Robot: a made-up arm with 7 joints.
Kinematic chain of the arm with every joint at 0, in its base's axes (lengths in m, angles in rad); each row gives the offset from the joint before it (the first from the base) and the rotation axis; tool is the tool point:
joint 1: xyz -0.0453 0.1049 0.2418 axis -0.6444 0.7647 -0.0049
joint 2: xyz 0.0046 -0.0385 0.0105 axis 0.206 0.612 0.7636
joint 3: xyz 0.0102 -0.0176 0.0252 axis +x
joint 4: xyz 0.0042 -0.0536 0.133 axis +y
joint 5: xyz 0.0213 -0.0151 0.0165 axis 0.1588 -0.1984 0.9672
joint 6: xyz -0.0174 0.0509 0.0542 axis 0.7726 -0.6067 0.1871
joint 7: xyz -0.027 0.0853 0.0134 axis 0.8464 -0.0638 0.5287
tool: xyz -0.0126 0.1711 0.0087
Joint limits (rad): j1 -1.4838..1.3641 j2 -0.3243..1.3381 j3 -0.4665..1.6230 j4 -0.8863..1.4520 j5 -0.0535..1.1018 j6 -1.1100..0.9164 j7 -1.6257..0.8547
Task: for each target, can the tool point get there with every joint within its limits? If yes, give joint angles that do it. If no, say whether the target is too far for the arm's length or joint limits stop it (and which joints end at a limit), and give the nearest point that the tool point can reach.
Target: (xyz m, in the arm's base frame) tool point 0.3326 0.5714 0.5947
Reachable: no: too far | nearest point 0.2457 0.4285 0.4999 | short by 0.192 m
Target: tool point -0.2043 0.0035 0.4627
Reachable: yes | joints -0.6643 -0.1836 0.6437 0.9605 0.2622 0.0390 -0.7444
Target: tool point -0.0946 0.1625 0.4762
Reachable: yes | joints 0.0626 -0.0227 0.6164 -0.0958 0.2916 -0.4271 -0.3115
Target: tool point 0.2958 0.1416 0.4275
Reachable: yes | joints 0.7980 1.1341 0.3351 0.7637 0.7496 -0.9405 0.5549
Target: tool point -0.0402 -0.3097 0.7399
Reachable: no: too far | nearest point -0.0392 -0.2399 0.6534 | short by 0.111 m
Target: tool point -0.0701 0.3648 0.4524
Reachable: yes | joints 1.1206 -0.1169 0.0387 -0.2904 0.6100 0.2564 -0.0077
